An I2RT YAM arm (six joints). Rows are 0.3 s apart.
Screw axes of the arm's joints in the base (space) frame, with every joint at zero. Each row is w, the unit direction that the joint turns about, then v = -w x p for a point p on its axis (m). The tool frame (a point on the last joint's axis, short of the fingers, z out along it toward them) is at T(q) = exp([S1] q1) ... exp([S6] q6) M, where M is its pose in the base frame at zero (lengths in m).
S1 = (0, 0, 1, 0, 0, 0)
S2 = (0, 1, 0, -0.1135, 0, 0.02)
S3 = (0, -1, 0, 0.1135, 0, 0.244)
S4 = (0, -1, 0, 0.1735, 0, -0.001)
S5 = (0, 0, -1, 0, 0.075, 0)
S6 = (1, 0, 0, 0, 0.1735, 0)
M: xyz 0.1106 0 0.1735 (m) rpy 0 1.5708 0 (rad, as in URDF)
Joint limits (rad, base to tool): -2.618..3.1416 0..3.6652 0..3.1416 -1.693..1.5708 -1.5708..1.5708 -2.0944..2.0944
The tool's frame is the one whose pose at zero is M.
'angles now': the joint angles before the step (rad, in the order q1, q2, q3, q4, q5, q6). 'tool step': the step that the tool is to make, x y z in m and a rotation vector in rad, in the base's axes. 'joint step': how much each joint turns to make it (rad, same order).
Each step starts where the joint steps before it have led.
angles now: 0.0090, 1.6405, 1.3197, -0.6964, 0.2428, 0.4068
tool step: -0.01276, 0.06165, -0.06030, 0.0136, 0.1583, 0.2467
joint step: 0.1770, 0.0580, -0.1484, 0.0611, -0.0580, -0.0499
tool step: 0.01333, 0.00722, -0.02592, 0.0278, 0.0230, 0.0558
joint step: 0.0084, 0.0878, -0.0011, 0.0766, -0.0477, -0.0317
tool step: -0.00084, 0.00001, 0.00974, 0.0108, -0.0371, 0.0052
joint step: 0.0000, -0.0279, 0.0000, 0.0111, -0.0053, -0.0034
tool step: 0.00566, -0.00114, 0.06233, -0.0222, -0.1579, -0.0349
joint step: 0.0000, -0.0820, 0.1262, -0.0584, 0.0626, 0.0050
